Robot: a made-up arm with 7 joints.
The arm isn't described. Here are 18 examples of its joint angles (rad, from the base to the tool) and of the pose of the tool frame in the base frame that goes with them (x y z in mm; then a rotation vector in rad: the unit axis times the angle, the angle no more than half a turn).
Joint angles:
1: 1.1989 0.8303 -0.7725 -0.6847 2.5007 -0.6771 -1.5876
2: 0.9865 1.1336 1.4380 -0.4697 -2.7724 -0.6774 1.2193
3: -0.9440 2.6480 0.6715 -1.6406 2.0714 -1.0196 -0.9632
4: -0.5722 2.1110 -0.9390 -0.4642 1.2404 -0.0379 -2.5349
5: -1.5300 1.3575 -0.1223 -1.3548 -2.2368 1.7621 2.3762
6: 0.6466 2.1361 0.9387 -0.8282 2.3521 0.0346 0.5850
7: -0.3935 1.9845 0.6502 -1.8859 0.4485 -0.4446 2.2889
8: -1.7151 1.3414 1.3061 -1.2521 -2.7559 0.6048 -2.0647
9: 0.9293 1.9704 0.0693 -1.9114 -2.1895 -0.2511 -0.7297
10: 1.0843 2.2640 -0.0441 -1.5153 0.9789 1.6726 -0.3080
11: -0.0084 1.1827 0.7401 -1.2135 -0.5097 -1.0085 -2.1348
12: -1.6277 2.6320 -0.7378 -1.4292 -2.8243 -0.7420 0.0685
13: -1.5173 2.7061 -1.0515 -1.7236 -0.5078 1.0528 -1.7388
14: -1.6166 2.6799 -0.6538 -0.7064 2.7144 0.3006 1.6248
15: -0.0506 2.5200 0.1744 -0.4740 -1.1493 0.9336 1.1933
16: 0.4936 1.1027 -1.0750 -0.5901 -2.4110 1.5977 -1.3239
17: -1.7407 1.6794 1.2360 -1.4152 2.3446 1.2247 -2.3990
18: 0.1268 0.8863 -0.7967 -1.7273 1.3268 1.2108 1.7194
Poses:
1: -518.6 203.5 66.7 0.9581 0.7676 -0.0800
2: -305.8 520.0 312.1 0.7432 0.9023 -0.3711
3: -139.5 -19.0 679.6 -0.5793 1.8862 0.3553
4: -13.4 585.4 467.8 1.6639 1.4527 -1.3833
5: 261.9 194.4 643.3 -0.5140 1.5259 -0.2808
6: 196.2 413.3 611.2 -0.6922 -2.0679 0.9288
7: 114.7 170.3 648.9 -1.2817 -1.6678 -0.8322
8: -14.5 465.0 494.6 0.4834 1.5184 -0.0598
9: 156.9 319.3 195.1 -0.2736 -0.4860 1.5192
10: 148.1 427.8 210.3 1.0107 1.4239 -0.4494
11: 155.5 529.0 285.2 -2.1124 -0.4854 1.1311
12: -86.6 352.8 622.6 1.1426 2.2130 -1.0087
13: -8.9 395.0 561.3 1.6444 2.1093 -0.2863
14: -260.8 456.7 553.1 2.1166 1.5593 -0.5143
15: 53.2 339.2 775.7 -2.8535 0.5669 -0.2331
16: -231.9 437.6 -44.2 -0.9324 -0.7610 0.8979
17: -179.0 381.7 498.9 -1.5659 1.3782 0.2115
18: 98.4 100.8 -138.9 -0.0763 0.7602 1.3236
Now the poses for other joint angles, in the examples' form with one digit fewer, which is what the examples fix.
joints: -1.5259 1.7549 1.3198 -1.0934 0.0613 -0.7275 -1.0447
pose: -149 477 541 -1.841 0.804 -1.370
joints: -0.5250 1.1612 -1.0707 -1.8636 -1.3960 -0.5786 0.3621
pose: 273 105 13 -0.252 1.140 2.883
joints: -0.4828 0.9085 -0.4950 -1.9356 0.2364 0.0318 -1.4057
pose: 343 45 112 1.583 -1.744 -1.917
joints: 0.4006 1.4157 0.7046 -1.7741 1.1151 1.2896 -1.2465
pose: 186 344 338 0.735 -0.272 -1.158
